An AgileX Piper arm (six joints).
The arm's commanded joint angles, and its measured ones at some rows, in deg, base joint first. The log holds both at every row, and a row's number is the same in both.
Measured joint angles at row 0:
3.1 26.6 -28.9 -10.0 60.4 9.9
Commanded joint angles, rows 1 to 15:
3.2 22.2 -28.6 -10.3 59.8 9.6
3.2 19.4 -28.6 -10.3 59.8 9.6
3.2 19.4 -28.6 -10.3 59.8 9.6
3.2 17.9 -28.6 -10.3 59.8 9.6
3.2 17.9 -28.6 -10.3 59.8 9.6
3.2 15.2 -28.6 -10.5 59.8 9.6
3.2 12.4 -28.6 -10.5 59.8 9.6
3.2 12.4 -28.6 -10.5 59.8 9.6
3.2 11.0 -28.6 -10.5 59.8 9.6
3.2 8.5 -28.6 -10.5 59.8 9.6
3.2 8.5 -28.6 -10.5 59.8 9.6
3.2 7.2 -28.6 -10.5 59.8 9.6
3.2 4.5 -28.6 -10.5 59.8 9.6
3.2 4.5 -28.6 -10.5 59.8 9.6
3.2 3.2 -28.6 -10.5 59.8 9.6
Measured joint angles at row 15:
3.1 5.4 -28.8 -10.0 60.4 9.9
